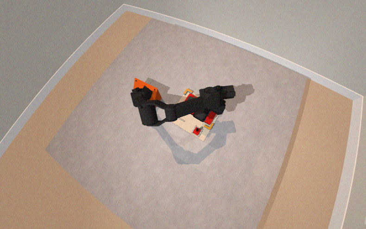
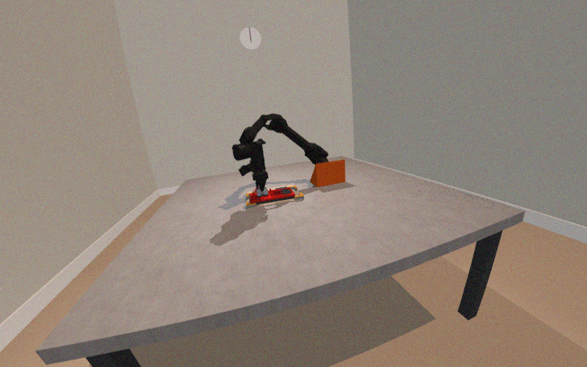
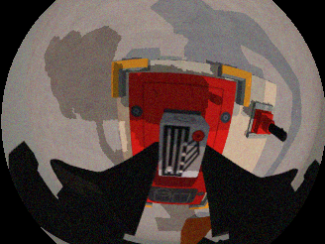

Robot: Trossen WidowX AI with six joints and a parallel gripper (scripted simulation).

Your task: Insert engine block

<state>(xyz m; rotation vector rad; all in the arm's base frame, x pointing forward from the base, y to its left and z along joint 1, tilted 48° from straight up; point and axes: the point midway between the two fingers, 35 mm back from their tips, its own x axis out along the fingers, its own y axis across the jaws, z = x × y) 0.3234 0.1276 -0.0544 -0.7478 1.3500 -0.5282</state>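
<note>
Right now my gripper tip is 10 mm above the engine block.
</note>
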